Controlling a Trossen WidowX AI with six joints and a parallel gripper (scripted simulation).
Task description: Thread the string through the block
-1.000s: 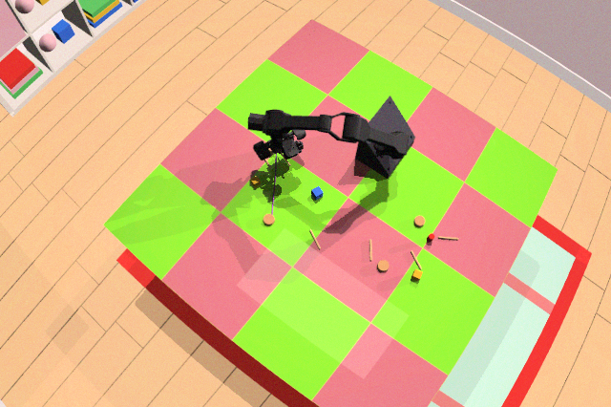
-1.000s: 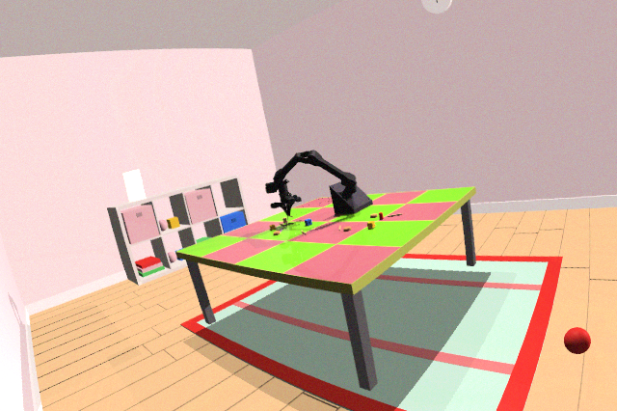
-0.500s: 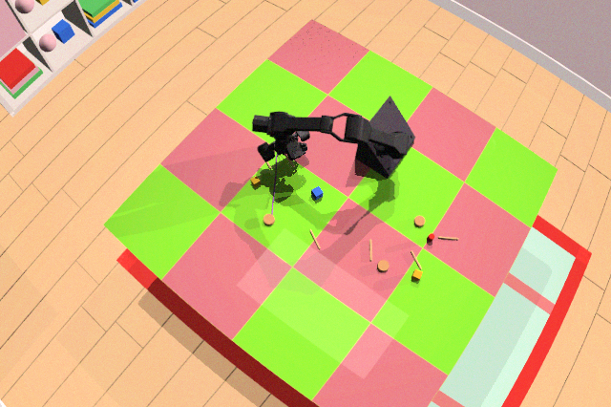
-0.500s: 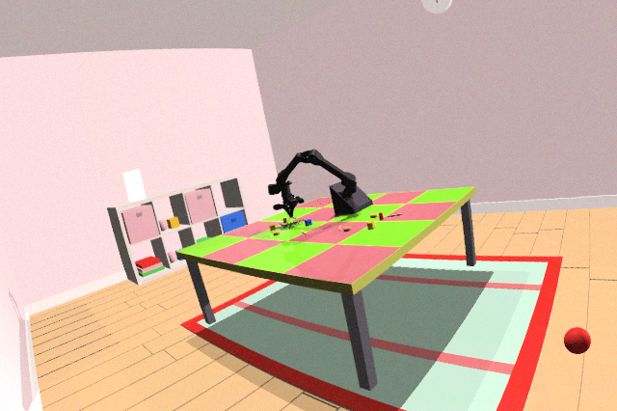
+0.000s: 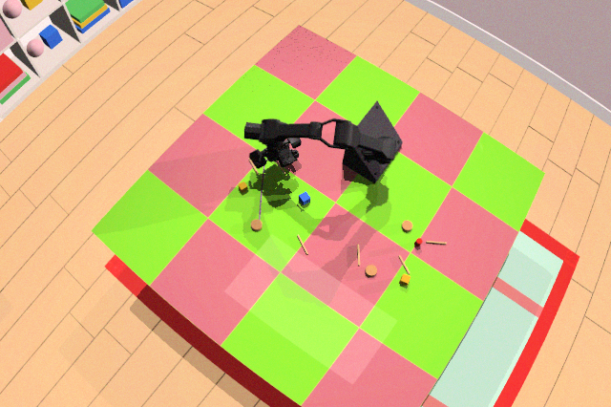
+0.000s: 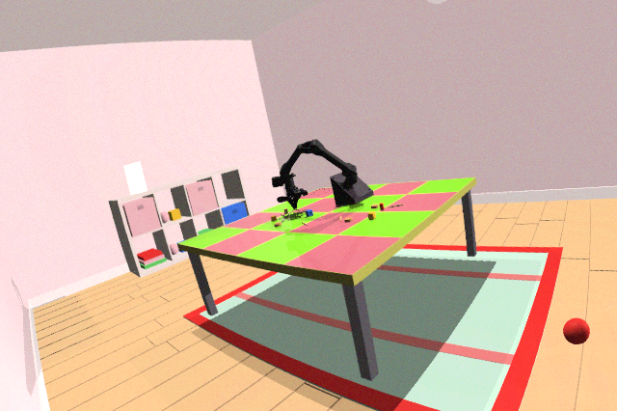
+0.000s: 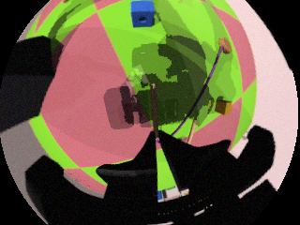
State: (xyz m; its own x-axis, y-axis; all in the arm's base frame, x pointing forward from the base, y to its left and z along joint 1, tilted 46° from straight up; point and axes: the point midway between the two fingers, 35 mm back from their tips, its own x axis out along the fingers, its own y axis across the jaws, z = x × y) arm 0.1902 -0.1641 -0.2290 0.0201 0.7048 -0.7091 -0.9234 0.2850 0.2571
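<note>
Now: the blue block 70 mm ahead of my gripper tip and 170 mm to the left of it. The rest, counted from my gripper tip: round wooden button 240 mm ahead, 90 mm to the left, 10 mm below; then red bead 20 mm behind, 600 mm to the left; then wooden block 20 mm ahead, 70 mm to the right.
</note>
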